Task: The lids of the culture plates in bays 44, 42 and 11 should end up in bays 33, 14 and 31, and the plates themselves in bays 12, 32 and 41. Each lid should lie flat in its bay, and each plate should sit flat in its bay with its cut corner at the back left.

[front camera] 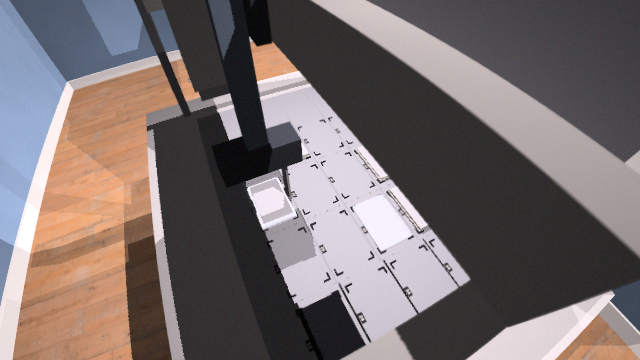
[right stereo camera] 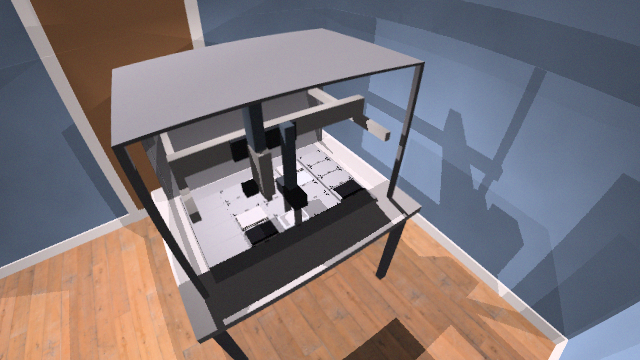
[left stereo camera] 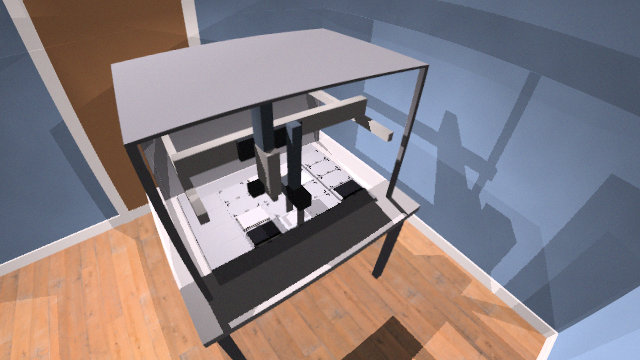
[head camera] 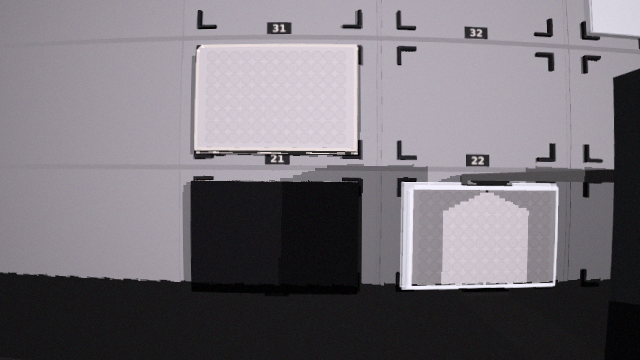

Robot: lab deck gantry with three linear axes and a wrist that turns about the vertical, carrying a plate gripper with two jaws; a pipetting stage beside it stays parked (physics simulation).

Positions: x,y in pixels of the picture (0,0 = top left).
gripper: front camera 270,201; right stereo camera; left stereo camera; head camera 481,236
same spot on gripper: (left stereo camera: 300,214) = (right stereo camera: 297,214)
same spot on post: (left stereo camera: 422,74) = (right stereo camera: 418,72)
